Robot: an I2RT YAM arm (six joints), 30 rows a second.
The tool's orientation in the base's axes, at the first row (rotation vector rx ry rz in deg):
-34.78 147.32 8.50
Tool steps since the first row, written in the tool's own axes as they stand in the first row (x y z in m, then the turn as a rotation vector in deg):
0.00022 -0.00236 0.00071 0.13 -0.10 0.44
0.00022 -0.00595 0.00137 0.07 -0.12 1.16
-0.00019 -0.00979 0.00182 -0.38 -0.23 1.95
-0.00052 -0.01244 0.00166 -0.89 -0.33 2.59
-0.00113 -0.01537 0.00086 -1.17 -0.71 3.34
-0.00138 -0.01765 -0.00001 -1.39 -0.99 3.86
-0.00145 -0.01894 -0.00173 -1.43 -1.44 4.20
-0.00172 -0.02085 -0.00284 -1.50 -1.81 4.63
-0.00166 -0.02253 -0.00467 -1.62 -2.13 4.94
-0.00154 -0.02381 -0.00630 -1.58 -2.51 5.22
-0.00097 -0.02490 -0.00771 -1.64 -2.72 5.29
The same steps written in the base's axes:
0.00119 -0.00205 -0.00071 0.14 -0.05 -0.45
0.00308 -0.00512 -0.00126 0.51 0.11 -1.05
0.00531 -0.00830 -0.00143 1.25 0.36 -1.52
0.00668 -0.01058 -0.00111 1.98 0.60 -1.83
0.00811 -0.01313 -0.00010 2.69 0.53 -2.34
0.00894 -0.01526 0.00080 3.22 0.48 -2.69
0.00882 -0.01675 0.00234 3.60 0.16 -2.97
0.00939 -0.01859 0.00346 4.01 -0.05 -3.30
0.00929 -0.02050 0.00504 4.38 -0.23 -3.51
0.00906 -0.02204 0.00641 4.64 -0.52 -3.78
0.00848 -0.02354 0.00737 4.81 -0.67 -3.81

